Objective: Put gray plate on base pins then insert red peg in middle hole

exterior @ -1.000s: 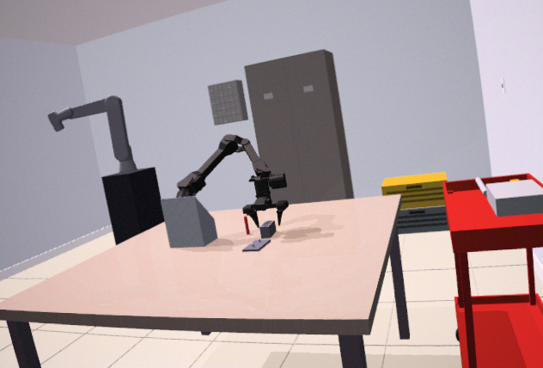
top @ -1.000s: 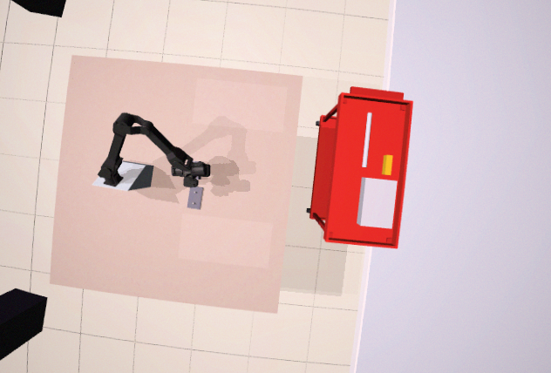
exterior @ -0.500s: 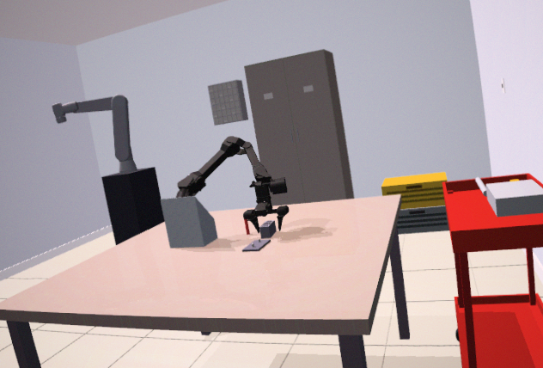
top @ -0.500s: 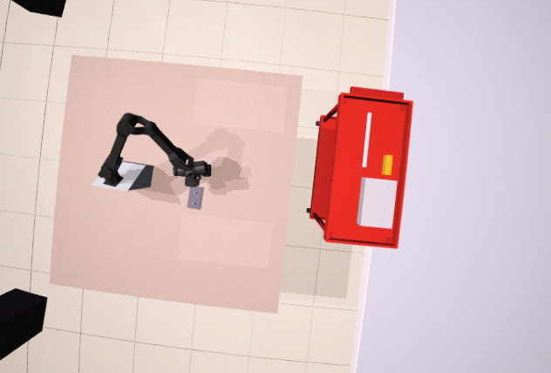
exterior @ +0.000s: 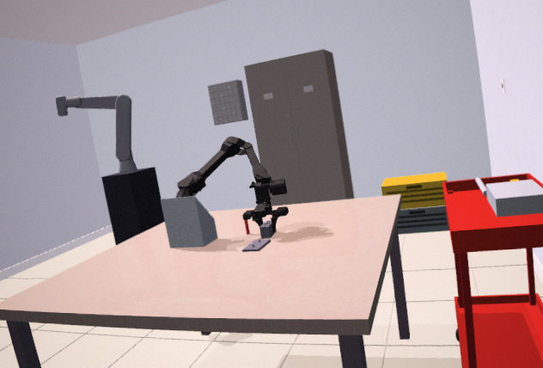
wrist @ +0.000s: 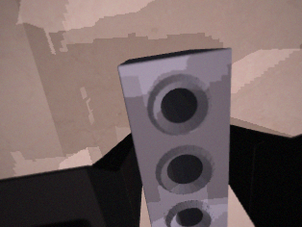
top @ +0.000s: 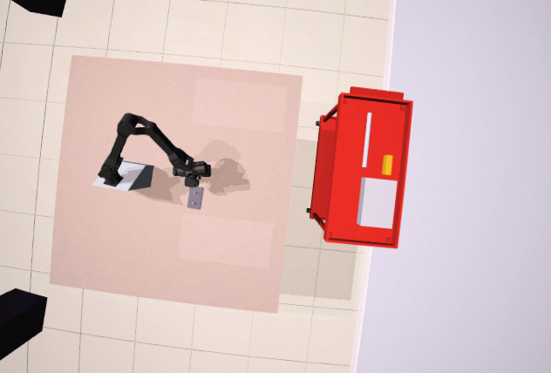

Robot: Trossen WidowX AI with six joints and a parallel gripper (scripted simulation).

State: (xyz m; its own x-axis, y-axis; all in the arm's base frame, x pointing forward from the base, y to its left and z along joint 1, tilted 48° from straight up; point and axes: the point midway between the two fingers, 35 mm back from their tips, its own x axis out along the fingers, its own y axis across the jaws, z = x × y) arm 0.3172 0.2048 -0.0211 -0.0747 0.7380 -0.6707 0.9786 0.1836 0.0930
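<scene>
My gripper tip is 15 cm to the left of the dark base and 2 cm short of it. Round my gripper tip: gray plate 3 cm above; then red peg 11 cm behind, 3 cm above, 2 cm to the left.
</scene>
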